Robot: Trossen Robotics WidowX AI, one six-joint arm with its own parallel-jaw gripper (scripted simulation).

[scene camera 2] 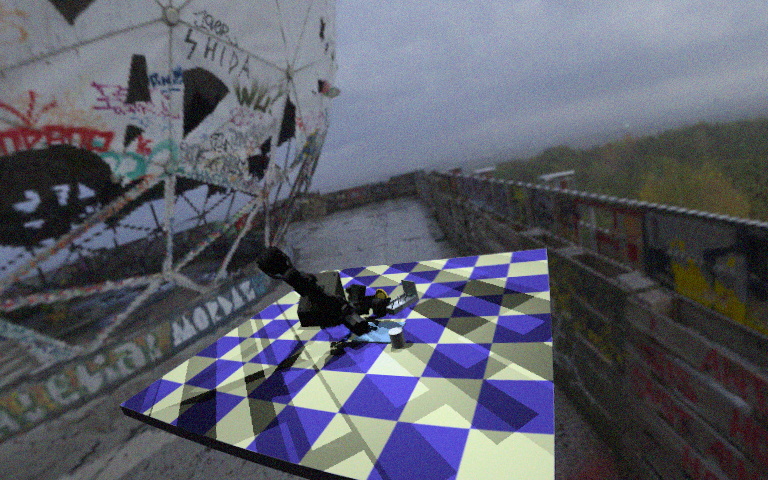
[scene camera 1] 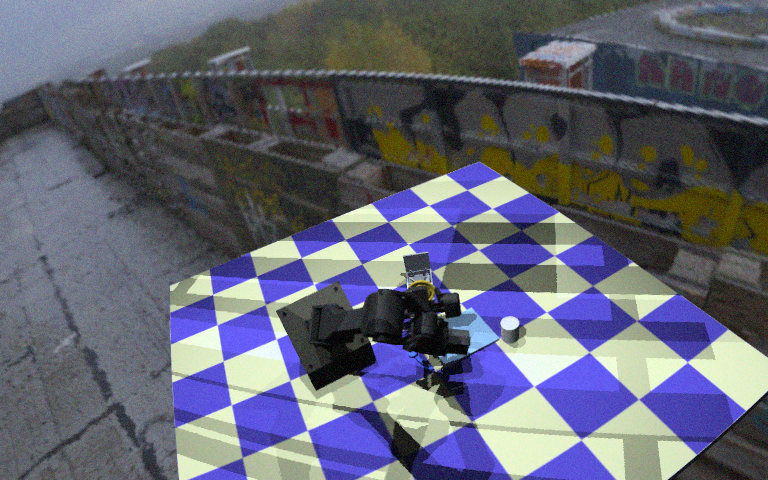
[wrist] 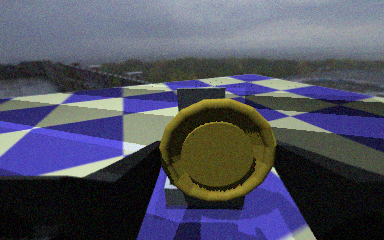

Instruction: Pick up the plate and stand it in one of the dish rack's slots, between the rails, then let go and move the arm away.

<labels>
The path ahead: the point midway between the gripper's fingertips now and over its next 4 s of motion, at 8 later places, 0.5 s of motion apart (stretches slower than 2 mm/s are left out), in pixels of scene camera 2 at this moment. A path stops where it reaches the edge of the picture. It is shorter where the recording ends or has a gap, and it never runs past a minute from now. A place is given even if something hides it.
My gripper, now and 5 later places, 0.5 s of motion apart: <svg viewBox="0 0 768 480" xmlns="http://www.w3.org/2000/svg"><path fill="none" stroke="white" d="M383 297L387 295L390 293L392 291L392 295L390 275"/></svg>
</labels>
